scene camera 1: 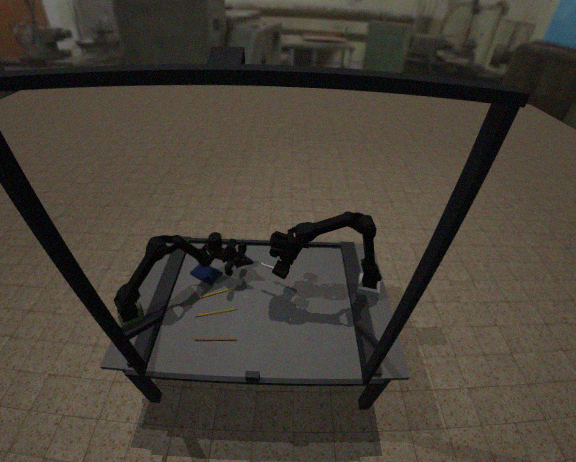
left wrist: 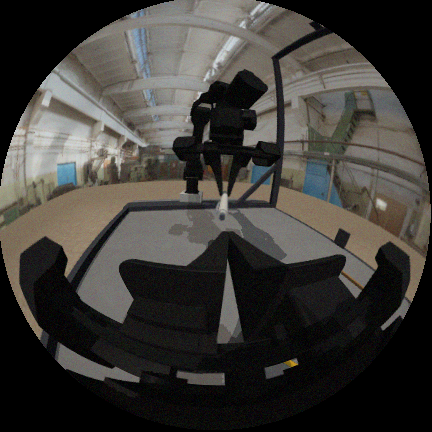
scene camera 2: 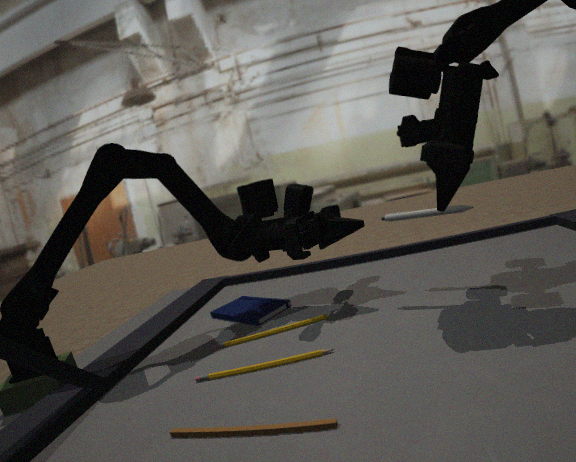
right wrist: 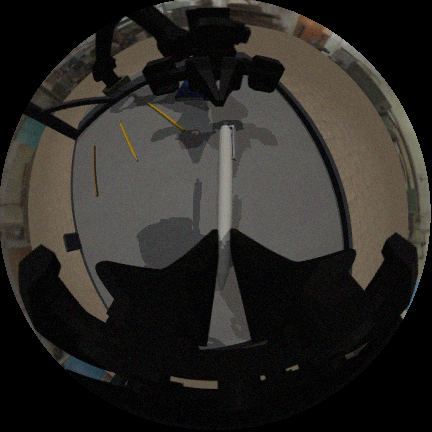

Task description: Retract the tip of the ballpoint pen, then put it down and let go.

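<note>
A white ballpoint pen with a grey front part is held level above the table. My right gripper is shut on the pen from above, near its grey part. The pen's clip and button end point toward my left gripper. My left gripper is shut and empty, a short gap from the button end. The pen's writing tip is too small to make out.
A blue notebook lies on the table below the left arm. Two yellow pencils and an orange-brown stick lie nearer the table's front. A dark frame surrounds the table.
</note>
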